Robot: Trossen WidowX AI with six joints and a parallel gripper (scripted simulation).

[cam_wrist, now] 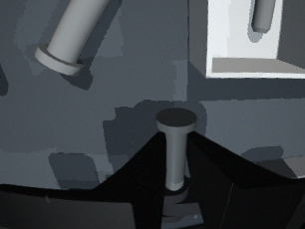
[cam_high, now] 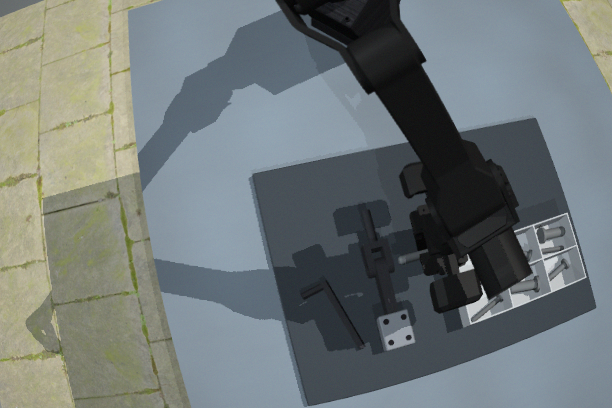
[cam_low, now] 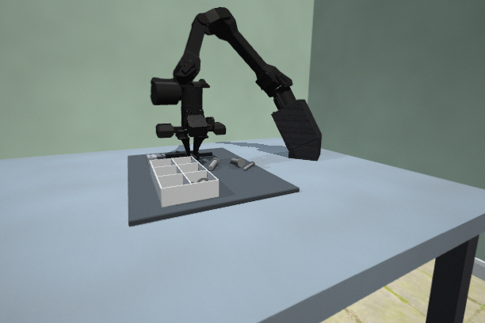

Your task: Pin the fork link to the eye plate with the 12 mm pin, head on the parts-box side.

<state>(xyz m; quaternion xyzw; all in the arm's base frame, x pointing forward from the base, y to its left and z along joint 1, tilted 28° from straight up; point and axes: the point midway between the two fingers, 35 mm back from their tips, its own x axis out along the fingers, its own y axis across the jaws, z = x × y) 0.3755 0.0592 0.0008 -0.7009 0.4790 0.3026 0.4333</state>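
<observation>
Now: hand 20 mm short of the eye plate bar, 60 mm to the left of it and 40 mm above it. Round my hand: dark L-shaped bar: 40 mm ahead, 140 mm to the right, 50 mm below; then headed pin: 10 mm to the right, 30 mm below; then base block: 100 mm ahead, 60 mm to the right, 40 mm below.
</observation>
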